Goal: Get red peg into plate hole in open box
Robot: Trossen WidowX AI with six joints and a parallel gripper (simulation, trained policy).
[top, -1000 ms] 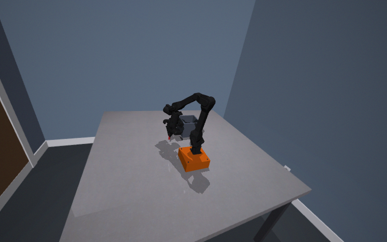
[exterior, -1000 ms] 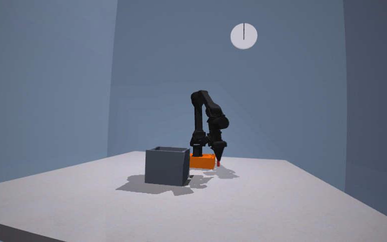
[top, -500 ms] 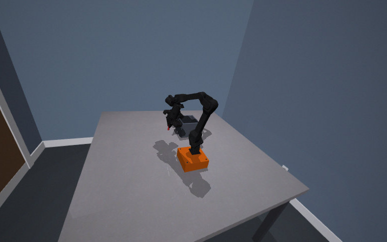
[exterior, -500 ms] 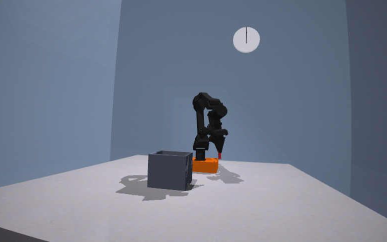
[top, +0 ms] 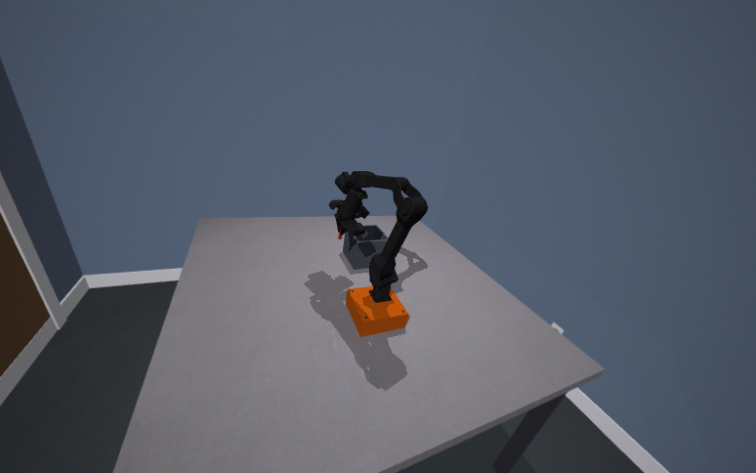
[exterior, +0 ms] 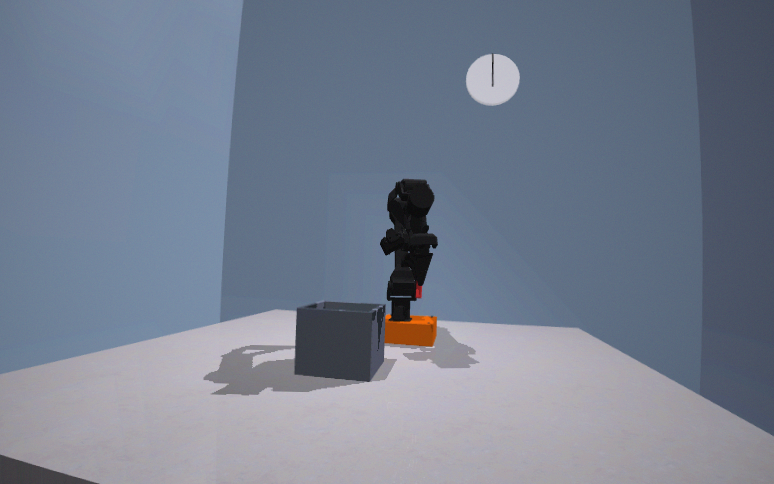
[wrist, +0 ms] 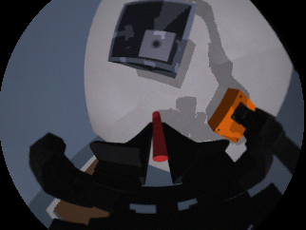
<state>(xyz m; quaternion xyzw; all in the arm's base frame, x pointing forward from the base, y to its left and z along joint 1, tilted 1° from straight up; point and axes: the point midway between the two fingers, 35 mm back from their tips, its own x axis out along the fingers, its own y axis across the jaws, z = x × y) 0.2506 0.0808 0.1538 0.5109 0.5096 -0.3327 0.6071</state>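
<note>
Right now my gripper tip is 16 cm to the left of the plate, 14 cm above it and 8 cm short of it. Also, from my gripper tip: red peg 1 cm above.
</note>
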